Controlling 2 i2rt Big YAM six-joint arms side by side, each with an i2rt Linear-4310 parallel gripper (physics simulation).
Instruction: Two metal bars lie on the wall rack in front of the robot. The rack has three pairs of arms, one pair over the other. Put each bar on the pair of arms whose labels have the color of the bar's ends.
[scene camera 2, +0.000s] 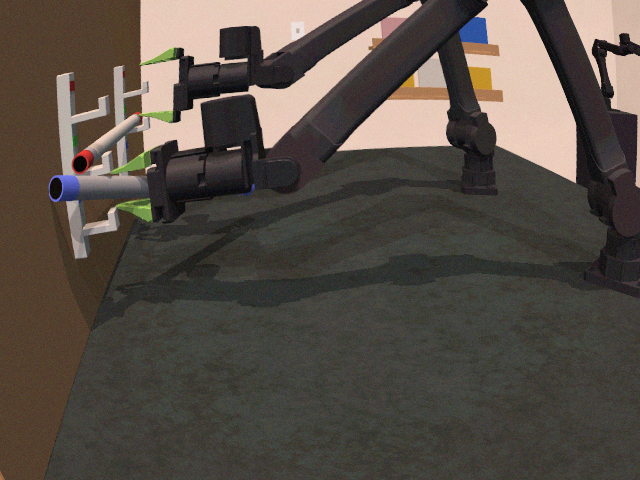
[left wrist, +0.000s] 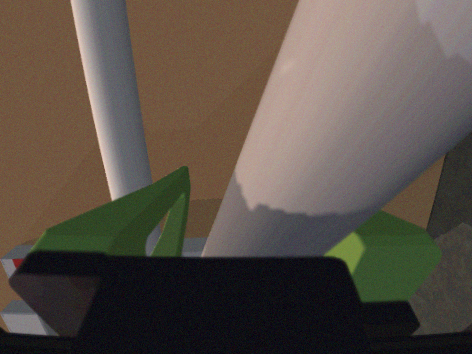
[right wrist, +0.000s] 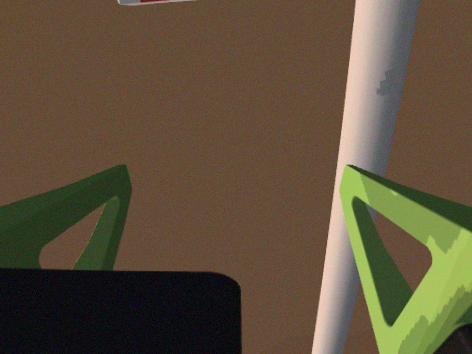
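Seen in the pictures: right gripper, between the fingertips: (scene camera 2: 139, 89) (right wrist: 235, 176); left arm's base, origin of its link: (scene camera 2: 619, 280); right arm's base, origin of its link: (scene camera 2: 479, 188).
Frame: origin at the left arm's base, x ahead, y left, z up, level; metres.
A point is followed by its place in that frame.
The white rack (scene camera 2: 66, 113) @[x 0.645, y -0.452, z 0.302 m] is on the wall; its upper label is red, its middle one green and its lower one blue. The red-ended bar (scene camera 2: 111, 136) @[x 0.541, y -0.573, z 0.242 m] (left wrist: 110, 100) @[x 0.549, y -0.553, z 0.232 m] (right wrist: 367, 100) @[x 0.435, y -0.751, z 0.241 m] lies on the middle arms. The blue-ended bar (scene camera 2: 98, 187) @[x 0.618, y -0.407, z 0.203 m] (left wrist: 325, 125) slants out from the rack, one end near the near post, the other behind the left wrist. My left gripper (scene camera 2: 114, 189) @[x 0.562, y -0.514, z 0.172 m] (left wrist: 235, 176) @[x 0.562, y -0.514, z 0.172 m] is partly open around this bar, with a gap at the upper finger. My right gripper (scene camera 2: 140, 89) @[x 0.431, y -0.719, z 0.301 m] (right wrist: 235, 176) @[x 0.431, y -0.719, z 0.301 m] is open and empty, its lower finger near the red bar's far end.
The brown wall (scene camera 2: 31, 310) @[x 0.760, y -0.279, z 0.128 m] stands behind the rack, beside the dark table (scene camera 2: 336, 361) @[x 0.443, y -0.188, z 0.000 m]. The left forearm (scene camera 2: 361, 87) @[x 0.326, y -0.258, z 0.284 m] crosses in front of the right arm. Wooden shelves (scene camera 2: 449, 94) with coloured boxes hang on the far wall.
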